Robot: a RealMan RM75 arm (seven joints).
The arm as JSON. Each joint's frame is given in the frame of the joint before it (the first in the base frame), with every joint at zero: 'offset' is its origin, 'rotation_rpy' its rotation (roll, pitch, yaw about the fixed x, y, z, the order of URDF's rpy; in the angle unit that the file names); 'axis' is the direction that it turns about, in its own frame. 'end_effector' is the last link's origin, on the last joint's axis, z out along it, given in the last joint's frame.
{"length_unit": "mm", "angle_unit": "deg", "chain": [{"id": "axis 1", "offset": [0.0, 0.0, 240.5], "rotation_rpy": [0.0, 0.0, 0.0], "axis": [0.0, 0.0, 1.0]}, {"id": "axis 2", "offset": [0.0, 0.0, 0.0], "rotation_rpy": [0.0, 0.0, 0.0], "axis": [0.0, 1.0, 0.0]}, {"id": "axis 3", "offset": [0.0, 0.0, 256.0], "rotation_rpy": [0.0, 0.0, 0.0], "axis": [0.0, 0.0, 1.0]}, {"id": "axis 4", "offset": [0.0, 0.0, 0.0], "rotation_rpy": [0.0, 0.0, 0.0], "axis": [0.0, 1.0, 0.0]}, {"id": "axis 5", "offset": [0.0, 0.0, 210.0], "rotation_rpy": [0.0, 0.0, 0.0], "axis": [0.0, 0.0, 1.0]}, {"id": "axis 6", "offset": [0.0, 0.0, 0.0], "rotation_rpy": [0.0, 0.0, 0.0], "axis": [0.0, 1.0, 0.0]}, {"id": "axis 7", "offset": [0.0, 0.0, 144.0], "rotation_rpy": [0.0, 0.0, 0.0], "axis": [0.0, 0.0, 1.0]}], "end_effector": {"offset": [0.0, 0.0, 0.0], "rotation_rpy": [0.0, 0.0, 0.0]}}
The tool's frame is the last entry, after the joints.
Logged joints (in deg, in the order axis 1, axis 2, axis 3, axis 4, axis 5, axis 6, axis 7), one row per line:
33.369, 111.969, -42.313, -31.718, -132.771, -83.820, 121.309
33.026, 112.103, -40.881, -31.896, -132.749, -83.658, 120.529
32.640, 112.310, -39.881, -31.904, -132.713, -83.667, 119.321
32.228, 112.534, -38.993, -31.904, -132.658, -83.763, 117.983
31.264, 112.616, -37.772, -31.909, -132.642, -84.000, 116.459
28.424, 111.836, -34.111, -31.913, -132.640, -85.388, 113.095
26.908, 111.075, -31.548, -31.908, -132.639, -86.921, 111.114
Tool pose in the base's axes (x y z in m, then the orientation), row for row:
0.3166, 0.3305, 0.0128, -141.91, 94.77, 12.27
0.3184, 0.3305, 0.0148, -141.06, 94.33, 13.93
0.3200, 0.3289, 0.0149, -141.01, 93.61, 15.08
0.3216, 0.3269, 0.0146, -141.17, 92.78, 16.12
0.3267, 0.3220, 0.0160, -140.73, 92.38, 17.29
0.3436, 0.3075, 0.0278, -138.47, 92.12, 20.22
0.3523, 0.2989, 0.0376, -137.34, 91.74, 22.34
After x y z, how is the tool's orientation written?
As a rotation vector, in degrees.
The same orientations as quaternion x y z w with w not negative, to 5 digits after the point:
-0.82696, 0.55226, 0.07150, 0.07771
-0.82549, 0.55202, 0.08152, 0.08485
-0.82664, 0.54877, 0.08840, 0.08782
-0.82854, 0.54453, 0.09461, 0.08979
-0.82793, 0.54348, 0.10172, 0.09387
-0.82162, 0.54660, 0.11998, 0.10854
-0.81847, 0.54672, 0.13313, 0.11610

